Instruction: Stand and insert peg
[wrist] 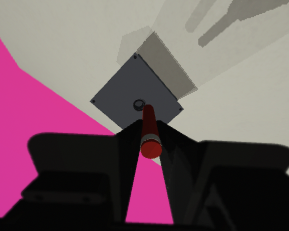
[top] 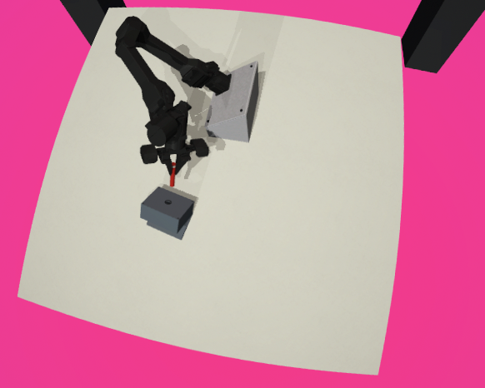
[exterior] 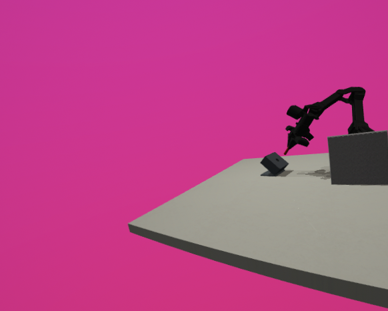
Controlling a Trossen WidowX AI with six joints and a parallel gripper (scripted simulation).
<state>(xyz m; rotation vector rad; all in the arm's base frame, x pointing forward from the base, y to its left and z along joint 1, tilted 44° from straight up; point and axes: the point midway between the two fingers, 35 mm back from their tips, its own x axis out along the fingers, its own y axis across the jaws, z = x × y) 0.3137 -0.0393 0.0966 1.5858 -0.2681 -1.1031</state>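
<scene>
My gripper tip is 9 cm short of the dark sloped panel, 2 cm to the left of it and 8 cm above it. Round my gripper tip: red peg 1 cm behind, 1 cm above.
</scene>
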